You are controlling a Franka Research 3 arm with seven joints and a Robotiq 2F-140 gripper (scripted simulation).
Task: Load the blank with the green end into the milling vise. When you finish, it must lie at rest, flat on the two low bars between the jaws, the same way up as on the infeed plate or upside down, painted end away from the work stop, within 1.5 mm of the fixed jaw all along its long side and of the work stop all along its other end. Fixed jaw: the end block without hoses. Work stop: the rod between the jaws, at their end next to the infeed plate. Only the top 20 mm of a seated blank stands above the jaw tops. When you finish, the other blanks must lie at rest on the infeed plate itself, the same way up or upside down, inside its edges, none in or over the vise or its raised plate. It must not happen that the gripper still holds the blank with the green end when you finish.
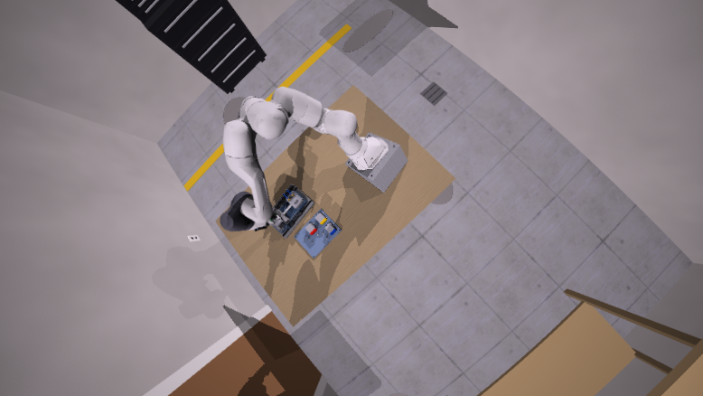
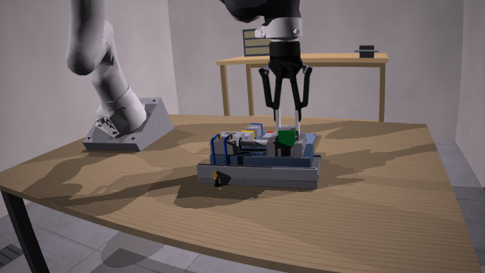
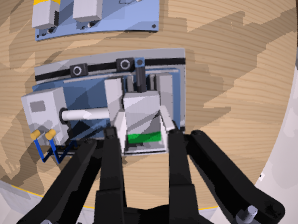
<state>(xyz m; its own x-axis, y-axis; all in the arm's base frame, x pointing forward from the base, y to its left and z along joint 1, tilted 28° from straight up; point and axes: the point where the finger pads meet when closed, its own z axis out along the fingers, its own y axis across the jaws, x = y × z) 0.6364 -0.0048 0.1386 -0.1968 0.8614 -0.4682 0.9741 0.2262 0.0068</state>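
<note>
Right now my hand is 4 cm above the green-ended blank. Also, from my hand: work stop rod 1 cm behind, 5 cm to the left, 5 cm below; then fixed jaw 3 cm ahead, 1 cm to the left, 6 cm below; then milling vise 7 cm behind, 1 cm to the right, 10 cm below.
</note>
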